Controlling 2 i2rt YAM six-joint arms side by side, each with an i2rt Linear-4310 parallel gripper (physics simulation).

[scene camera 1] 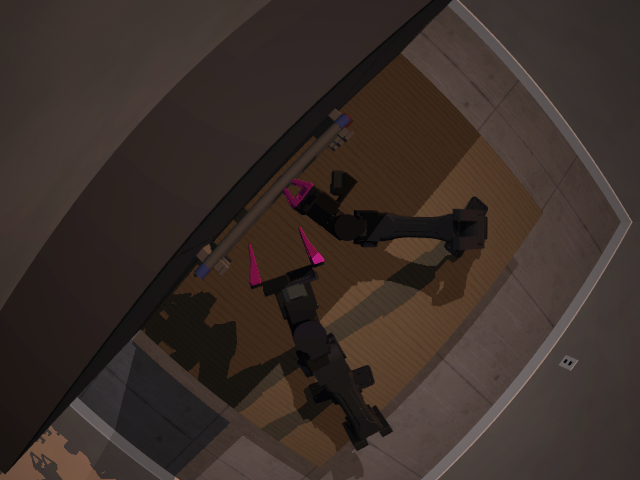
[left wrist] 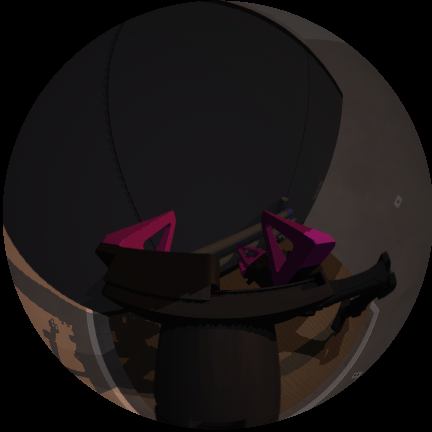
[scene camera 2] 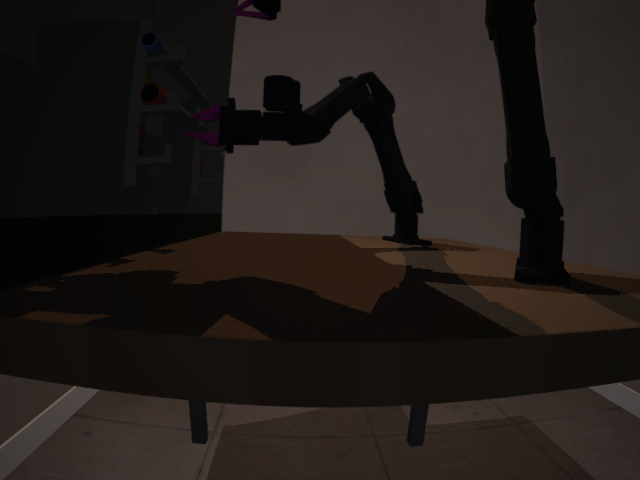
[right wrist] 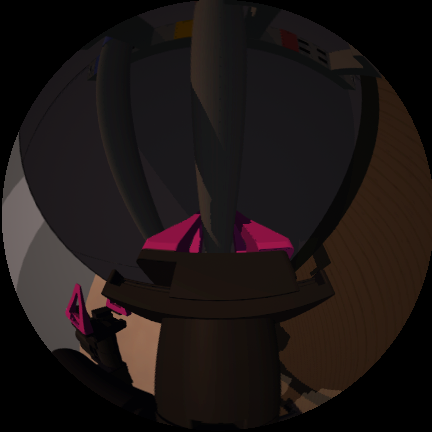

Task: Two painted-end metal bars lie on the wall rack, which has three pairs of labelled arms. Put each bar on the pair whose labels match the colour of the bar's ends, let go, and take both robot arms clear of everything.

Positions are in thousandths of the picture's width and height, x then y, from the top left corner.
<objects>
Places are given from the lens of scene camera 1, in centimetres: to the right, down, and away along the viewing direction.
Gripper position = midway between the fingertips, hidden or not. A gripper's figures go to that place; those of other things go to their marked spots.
my left gripper (scene camera 1: 429,491): -8, -1, 84
my right gripper (scene camera 1: 435,372): -10, -14, 106
blue-ended bar (scene camera 1: 441,380): -8, -12, 98
</objects>
